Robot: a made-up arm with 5 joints.
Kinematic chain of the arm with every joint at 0, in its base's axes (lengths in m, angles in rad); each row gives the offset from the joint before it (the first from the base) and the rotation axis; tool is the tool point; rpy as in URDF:
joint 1: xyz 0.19 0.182 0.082 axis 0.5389 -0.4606 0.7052
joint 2: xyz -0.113 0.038 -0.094 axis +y
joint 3: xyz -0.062 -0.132 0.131 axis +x
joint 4: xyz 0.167 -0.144 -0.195 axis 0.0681 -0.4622 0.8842
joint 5: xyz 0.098 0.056 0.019 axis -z
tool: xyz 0.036 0.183 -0.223 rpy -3.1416 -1.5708 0
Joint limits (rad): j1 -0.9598..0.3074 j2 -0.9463..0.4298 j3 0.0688..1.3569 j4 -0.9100..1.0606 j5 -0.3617..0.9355
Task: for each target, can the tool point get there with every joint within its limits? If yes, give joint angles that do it. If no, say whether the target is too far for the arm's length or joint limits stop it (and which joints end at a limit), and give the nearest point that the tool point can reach.
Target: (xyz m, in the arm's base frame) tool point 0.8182 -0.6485 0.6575
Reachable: no: too far | nearest point 0.3585 -0.2085 0.0956 | short by 0.849 m
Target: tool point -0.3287 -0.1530 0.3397
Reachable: no: joint limits stop it (at a limit: joint 1, joint 2, joint 3, joint 4, joint 5) | nearest point -0.0846 0.3140 0.3018 | short by 0.528 m
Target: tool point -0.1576 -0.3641 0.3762
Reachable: no: joint limits stop it (at a limit: joint 1, joint 3, joint 4, joint 5) | nearest point 0.2199 -0.2974 0.0344 | short by 0.514 m
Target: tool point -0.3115 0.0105 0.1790
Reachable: no: joint limits stop it (at a limit: joint 1, joint 2, joint 3, joint 4) | nearest point -0.1134 0.3356 0.2588 | short by 0.389 m
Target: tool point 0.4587 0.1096 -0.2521
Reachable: yes | joints -0.2283 -0.3359 0.4216 -0.6482 0.5504
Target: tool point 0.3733 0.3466 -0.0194
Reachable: yes | joints -0.8405 -0.3684 0.8530 0.9052 0.7687
